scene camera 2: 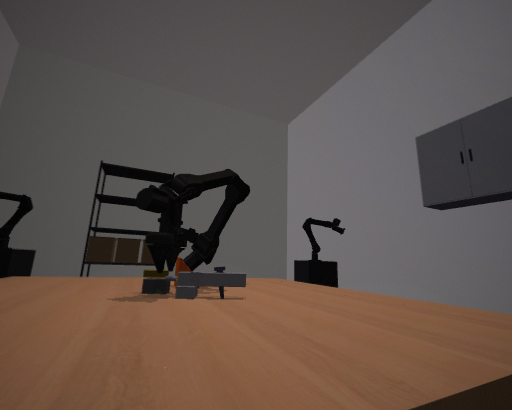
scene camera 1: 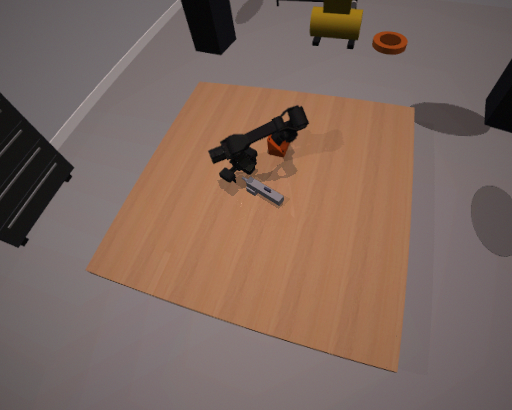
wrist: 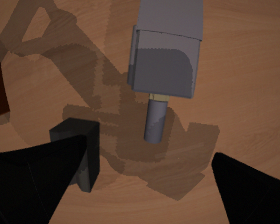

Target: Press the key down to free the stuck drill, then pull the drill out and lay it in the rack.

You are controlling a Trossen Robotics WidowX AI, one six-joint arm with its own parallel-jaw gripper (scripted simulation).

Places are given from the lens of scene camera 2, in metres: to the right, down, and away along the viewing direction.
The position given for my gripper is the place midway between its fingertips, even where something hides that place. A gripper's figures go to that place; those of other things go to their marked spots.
my gripper point(scene camera 2: 165, 272): -0.25, 0.18, 0.68
grey housing point(scene camera 2: 187, 282): -0.18, 0.21, 0.66
